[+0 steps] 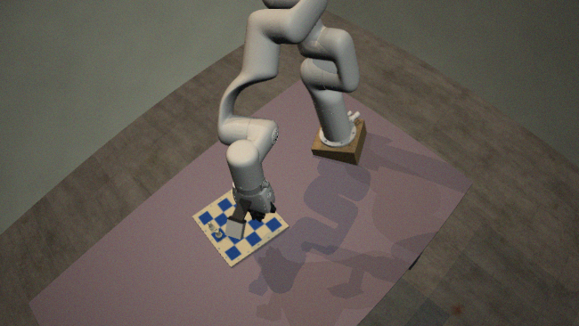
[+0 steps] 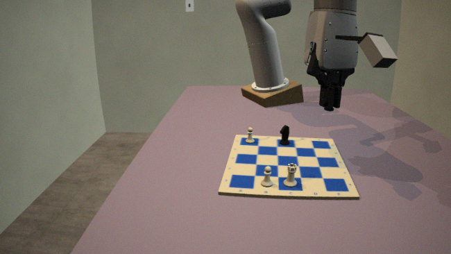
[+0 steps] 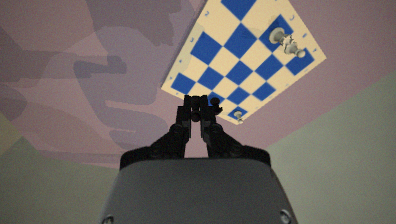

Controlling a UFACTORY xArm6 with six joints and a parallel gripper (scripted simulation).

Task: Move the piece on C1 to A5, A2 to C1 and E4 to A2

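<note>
The white rook lies 11 cm ahead of my hand, 8 cm to the right of it and 10 cm below it. The rest, counted from my hand: black pawn: 1 cm below; chessboard: 4 cm ahead, 7 cm to the right, 12 cm below; black knight: 4 cm behind, 8 cm to the right, 10 cm below.
</note>
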